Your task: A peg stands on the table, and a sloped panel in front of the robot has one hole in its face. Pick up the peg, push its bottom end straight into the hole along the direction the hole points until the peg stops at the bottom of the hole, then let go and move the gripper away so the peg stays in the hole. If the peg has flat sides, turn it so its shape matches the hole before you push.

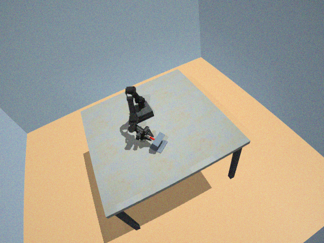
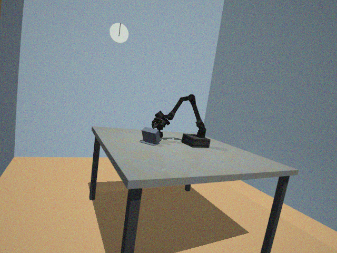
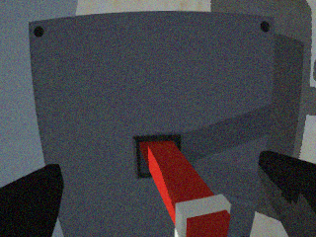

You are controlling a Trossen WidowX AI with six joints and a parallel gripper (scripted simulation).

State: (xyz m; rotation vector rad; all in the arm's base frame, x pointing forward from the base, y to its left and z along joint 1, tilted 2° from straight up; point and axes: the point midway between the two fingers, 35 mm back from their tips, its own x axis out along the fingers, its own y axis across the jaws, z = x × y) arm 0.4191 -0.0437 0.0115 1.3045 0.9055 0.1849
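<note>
The red square peg lies 10 mm behind my gripper tip and 10 mm to the right of it. Round my gripper tip: thin flat foot plate (50 mm ahead, 50 mm to the left, 80 mm below); then grey sloped panel (30 mm ahead, 30 mm to the left, 20 mm below).
</note>
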